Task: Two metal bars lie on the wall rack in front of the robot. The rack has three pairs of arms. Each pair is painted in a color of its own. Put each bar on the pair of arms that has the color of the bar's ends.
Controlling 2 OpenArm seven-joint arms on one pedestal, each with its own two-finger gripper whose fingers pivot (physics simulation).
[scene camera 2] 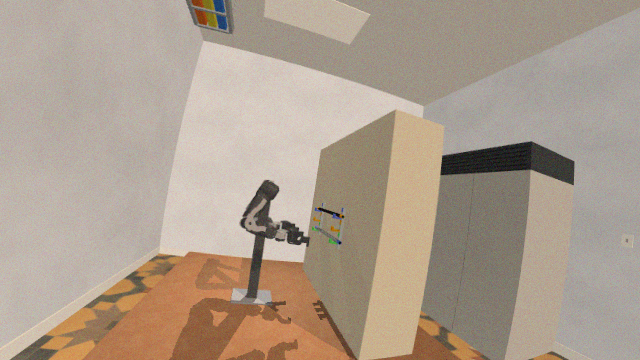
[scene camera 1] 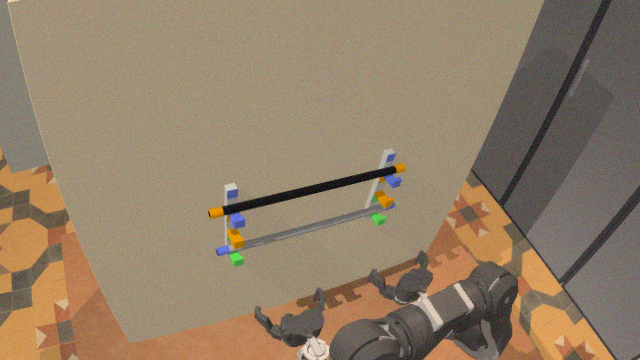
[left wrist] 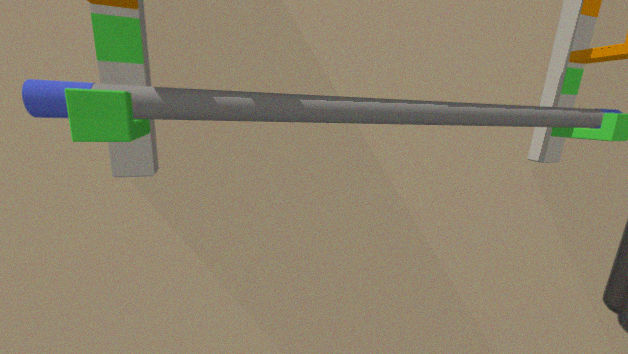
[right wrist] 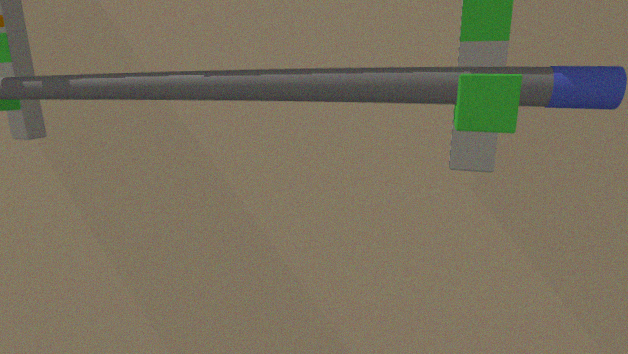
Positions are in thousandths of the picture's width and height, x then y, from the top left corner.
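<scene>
Black bar (scene camera 1: 470, 535) visible; in the left wrist view the bar is out of frame, and in the right wrist view it is likewise out of frame. A beige wall block (scene camera 1: 227, 329) appears also in scene camera 2 (scene camera 2: 604, 485), the left wrist view (left wrist: 396, 651) and the right wrist view (right wrist: 214, 620). Robot pedestal (scene camera 2: 405, 671) present. My left gripper (scene camera 1: 448, 838) and my right gripper (scene camera 1: 616, 735) are visible too.
</scene>
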